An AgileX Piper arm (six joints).
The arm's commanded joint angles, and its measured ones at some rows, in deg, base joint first. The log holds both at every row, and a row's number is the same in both.
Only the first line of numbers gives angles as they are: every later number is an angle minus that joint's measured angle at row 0.
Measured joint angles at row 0:
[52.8 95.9 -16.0 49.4 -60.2 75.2]
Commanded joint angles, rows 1 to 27:
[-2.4 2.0 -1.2 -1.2 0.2 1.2]
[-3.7 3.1 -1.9 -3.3 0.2 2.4]
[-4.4 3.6 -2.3 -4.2 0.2 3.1]
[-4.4 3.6 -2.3 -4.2 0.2 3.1]
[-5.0 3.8 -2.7 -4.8 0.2 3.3]
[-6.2 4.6 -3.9 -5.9 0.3 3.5]
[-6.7 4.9 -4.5 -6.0 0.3 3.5]
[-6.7 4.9 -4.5 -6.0 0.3 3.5]
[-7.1 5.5 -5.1 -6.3 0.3 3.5]
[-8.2 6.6 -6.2 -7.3 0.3 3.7]
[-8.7 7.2 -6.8 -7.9 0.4 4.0]
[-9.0 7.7 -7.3 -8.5 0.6 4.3]
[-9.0 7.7 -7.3 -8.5 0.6 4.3]
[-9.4 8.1 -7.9 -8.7 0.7 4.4]
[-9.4 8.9 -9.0 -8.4 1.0 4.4]
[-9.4 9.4 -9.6 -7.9 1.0 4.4]
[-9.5 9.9 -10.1 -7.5 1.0 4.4]
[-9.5 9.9 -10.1 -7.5 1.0 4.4]
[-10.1 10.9 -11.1 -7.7 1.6 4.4]
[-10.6 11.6 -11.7 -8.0 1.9 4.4]
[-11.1 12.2 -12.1 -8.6 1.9 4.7]
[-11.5 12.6 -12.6 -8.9 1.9 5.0]
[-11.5 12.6 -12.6 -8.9 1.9 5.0]
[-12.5 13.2 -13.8 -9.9 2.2 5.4]
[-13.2 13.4 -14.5 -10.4 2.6 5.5]
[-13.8 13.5 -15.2 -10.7 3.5 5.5]
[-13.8 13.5 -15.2 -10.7 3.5 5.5]
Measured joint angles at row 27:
[-12.3 13.2 -13.2 -8.9 2.0 5.0]
